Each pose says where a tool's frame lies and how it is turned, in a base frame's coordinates. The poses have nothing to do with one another.
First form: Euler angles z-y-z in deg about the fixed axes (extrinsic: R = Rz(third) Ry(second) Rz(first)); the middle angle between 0 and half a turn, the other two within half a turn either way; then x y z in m.
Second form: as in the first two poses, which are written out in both.
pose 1, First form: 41.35, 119.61, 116.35, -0.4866, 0.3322, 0.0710
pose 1, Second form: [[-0.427, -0.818, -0.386, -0.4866], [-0.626, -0.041, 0.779, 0.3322], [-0.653, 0.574, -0.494, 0.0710], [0, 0, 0, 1]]
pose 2, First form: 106.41, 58.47, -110.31, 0.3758, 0.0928, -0.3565
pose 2, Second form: [[0.951, -0.091, -0.296, 0.3758], [-0.194, 0.569, -0.799, 0.0928], [0.241, 0.818, 0.523, -0.3565], [0, 0, 0, 1]]
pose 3, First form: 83.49, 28.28, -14.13, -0.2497, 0.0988, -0.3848
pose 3, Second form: [[0.339, -0.821, 0.459, -0.2497], [0.939, 0.324, -0.116, 0.0988], [-0.054, 0.471, 0.881, -0.3848], [0, 0, 0, 1]]
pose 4, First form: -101.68, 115.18, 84.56, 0.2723, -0.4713, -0.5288
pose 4, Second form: [[0.983, 0.162, 0.086, 0.2723], [-0.007, -0.434, 0.901, -0.4713], [0.183, -0.886, -0.425, -0.5288], [0, 0, 0, 1]]
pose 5, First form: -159.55, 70.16, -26.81, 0.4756, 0.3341, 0.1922
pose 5, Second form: [[-0.441, -0.317, 0.840, 0.4756], [-0.168, -0.890, -0.424, 0.3341], [0.881, -0.329, 0.339, 0.1922], [0, 0, 0, 1]]
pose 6, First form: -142.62, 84.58, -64.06, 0.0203, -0.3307, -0.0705
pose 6, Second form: [[-0.579, -0.689, 0.435, 0.0203], [-0.198, -0.399, -0.895, -0.3307], [0.791, -0.604, 0.094, -0.0705], [0, 0, 0, 1]]
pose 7, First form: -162.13, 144.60, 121.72, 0.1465, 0.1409, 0.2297
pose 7, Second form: [[-0.147, 0.941, -0.305, 0.1465], [0.821, 0.288, 0.493, 0.1409], [0.551, -0.178, -0.815, 0.2297], [0, 0, 0, 1]]
